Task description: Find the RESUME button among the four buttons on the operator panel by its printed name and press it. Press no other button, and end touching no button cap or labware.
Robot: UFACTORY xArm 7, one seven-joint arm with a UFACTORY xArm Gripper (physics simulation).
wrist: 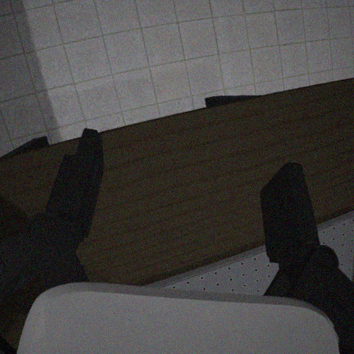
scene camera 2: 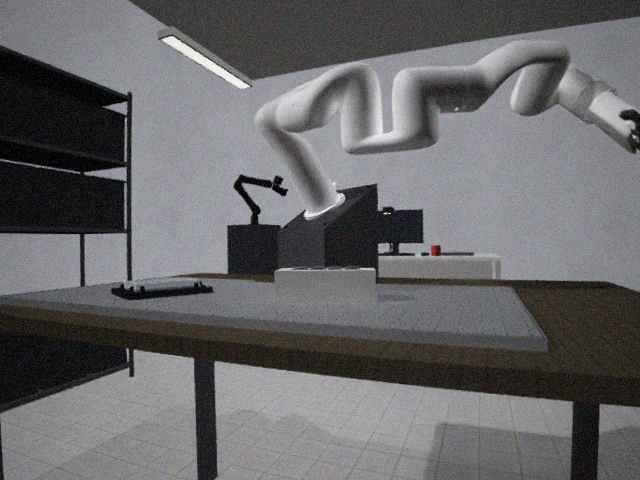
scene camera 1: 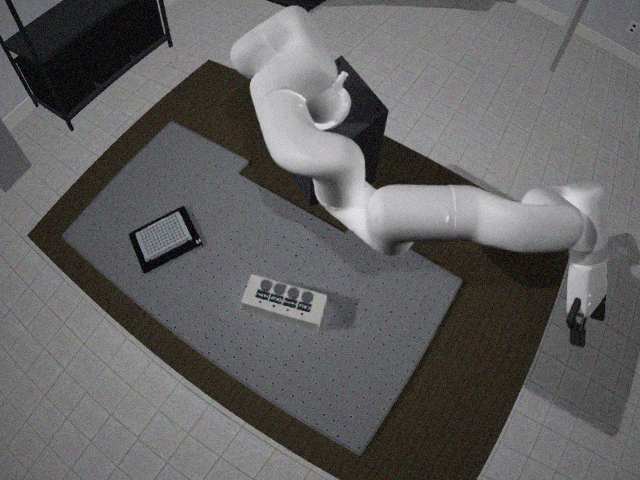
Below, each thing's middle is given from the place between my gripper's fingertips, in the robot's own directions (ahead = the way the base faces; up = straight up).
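Going by their middles, the white operator panel is the nearest to my hand of the things named here. That white operator panel (scene camera 2: pixel 291 285) sits to the right of my hand by 0.56 m, ahead of it by 0.21 m and below it by 0.21 m. The black holder (scene camera 1: pixel 146 267) is a long way ahead of my hand, well to the right of it and a good way below it, while the white well plate (scene camera 1: pixel 170 232) is 0.26 m ahead of my hand, 0.9 m to the right of it and 0.22 m below it.
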